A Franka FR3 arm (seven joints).
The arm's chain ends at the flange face. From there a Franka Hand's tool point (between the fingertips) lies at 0.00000 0.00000 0.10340 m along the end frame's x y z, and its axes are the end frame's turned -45 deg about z.
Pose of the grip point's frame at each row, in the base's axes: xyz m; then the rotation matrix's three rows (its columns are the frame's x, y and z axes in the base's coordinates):
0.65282 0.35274 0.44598; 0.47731 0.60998 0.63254; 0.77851 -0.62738 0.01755; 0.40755 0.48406 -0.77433
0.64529 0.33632 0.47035; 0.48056 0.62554 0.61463; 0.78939 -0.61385 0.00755; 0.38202 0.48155 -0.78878
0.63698 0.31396 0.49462; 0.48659 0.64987 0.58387; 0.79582 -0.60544 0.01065; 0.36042 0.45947 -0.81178
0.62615 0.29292 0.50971; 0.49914 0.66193 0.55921; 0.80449 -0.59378 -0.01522; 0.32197 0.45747 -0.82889
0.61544 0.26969 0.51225; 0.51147 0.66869 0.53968; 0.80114 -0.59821 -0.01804; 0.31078 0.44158 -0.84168
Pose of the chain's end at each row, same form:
0.58742 0.35093 0.52605; 0.76883 0.09381 0.63254; 0.10687 -0.99411 0.01755; 0.63046 0.05410 -0.77433
0.58174 0.33554 0.55191; 0.78213 0.10252 0.61463; 0.12413 -0.99224 0.00755; 0.61064 0.07038 -0.78878
0.57661 0.31286 0.57856; 0.80360 0.11546 0.58387; 0.13462 -0.99084 0.01065; 0.57975 0.07004 -0.81178
0.56833 0.29449 0.59542; 0.82100 0.11511 0.55921; 0.14899 -0.98873 -0.01522; 0.55115 0.09581 -0.82889
0.55964 0.27156 0.59928; 0.83450 0.11117 0.53968; 0.14349 -0.98949 -0.01804; 0.53200 0.09249 -0.84168

